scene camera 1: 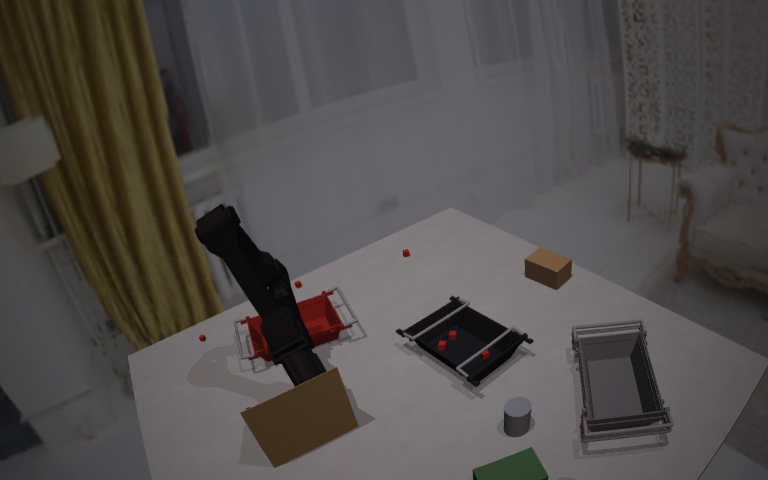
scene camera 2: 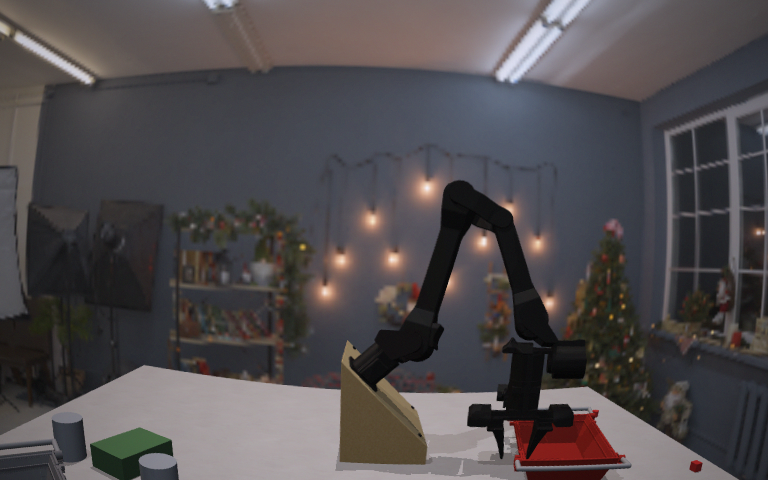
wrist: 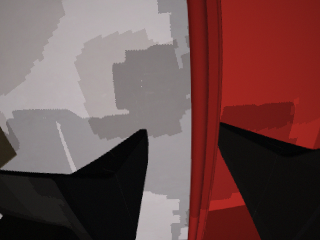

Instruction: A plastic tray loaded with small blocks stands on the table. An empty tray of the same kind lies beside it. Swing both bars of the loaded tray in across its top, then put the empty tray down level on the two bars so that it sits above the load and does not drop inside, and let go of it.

Scene:
A red tray [scene camera 1: 320, 318]: 137 cm from the lens. A brown box [scene camera 1: 543, 266]: 134 cm from the lens.

